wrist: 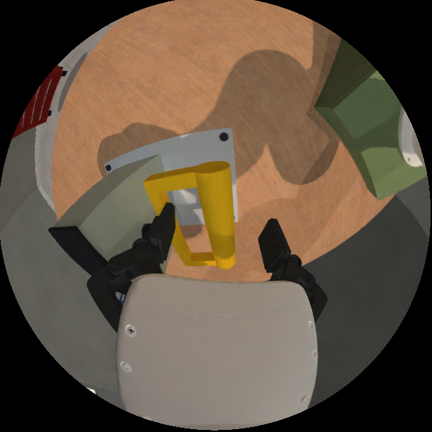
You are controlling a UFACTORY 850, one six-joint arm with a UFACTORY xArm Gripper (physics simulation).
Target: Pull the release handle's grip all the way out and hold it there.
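Note:
The release handle's yellow grip (217,215) is a thick round bar with a thinner rectangular frame on its left side. It stands out from a grey-green housing (112,200) on a light grey base plate (195,142) with dark bolts. My gripper (221,222) is open, its two black fingers wide apart. The grip's bar lies between the fingers, with a gap to the right finger. The left finger overlaps the thin frame in the view; whether it touches cannot be told.
The handle's unit stands on a round wooden table (165,60). A green block-like structure (370,130) with a white round part (411,140) is at the right. A red slatted object (39,105) is at the far left, beyond the table's edge. A black part caps the housing's near end.

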